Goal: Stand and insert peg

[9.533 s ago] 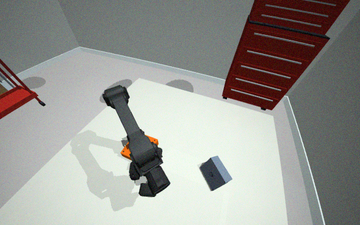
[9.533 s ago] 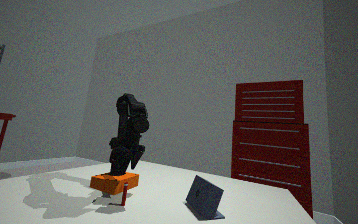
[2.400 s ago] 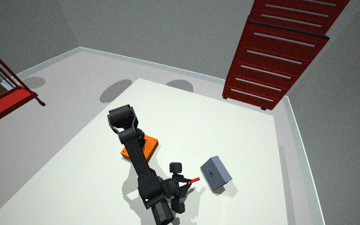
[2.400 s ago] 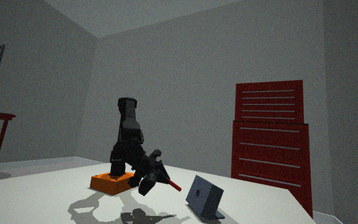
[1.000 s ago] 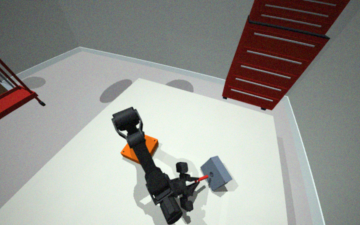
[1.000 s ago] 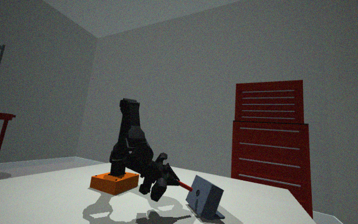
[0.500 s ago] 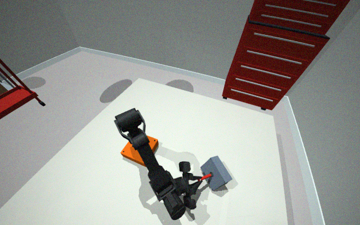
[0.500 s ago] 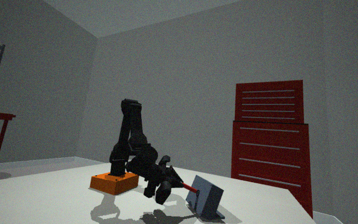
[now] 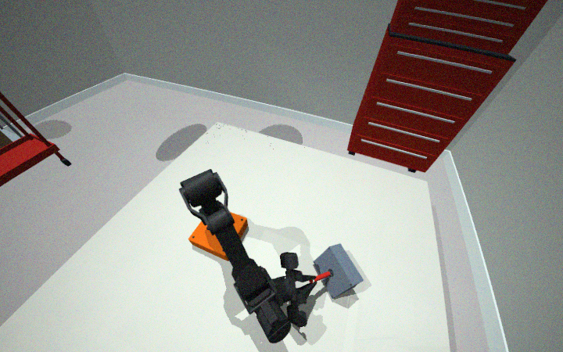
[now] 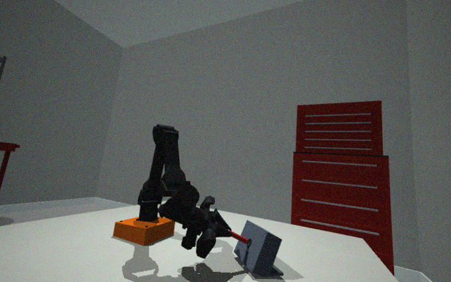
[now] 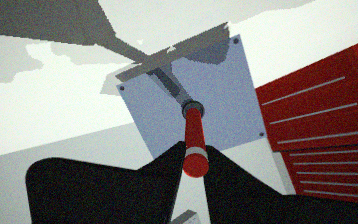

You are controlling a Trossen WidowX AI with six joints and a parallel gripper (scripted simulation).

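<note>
Now: the grey sloped panel 7 cm ahead of my gripper tip, 6 cm to the left of it and 4 cm below it. Round my gripper tip: red peg right at my gripper tip.
</note>
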